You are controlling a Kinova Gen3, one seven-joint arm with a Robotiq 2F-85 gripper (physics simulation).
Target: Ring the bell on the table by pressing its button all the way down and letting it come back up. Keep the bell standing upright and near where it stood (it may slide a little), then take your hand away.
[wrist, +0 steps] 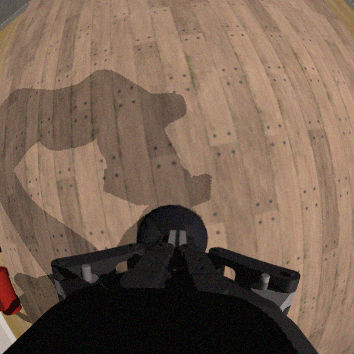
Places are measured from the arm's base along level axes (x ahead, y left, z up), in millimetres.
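Where they show: gripper, between the fingertips: (176, 240).
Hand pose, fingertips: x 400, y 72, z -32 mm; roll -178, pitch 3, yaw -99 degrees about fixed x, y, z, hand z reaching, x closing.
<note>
After its pixels a point has its place.
The bell (172, 217) @(z -57, x 416, y 77 mm) shows as a dark round shape at the lower middle of the wrist view, on the wood-plank table (280, 165) @(z -92, x 458, y -65 mm). My gripper (176, 240) @(z -32, x 400, y 72 mm) is shut with its fingertips together and nothing between them. The fingertips overlap the bell's near part in the view. The bell's button is hidden behind the fingers or too dark to make out, and I cannot tell whether the tips touch it.
A red object (7, 292) lies at the lower left edge, partly out of view. A pale curved surface shows in the bottom left corner. The arm's shadow falls across the table's left and middle.
</note>
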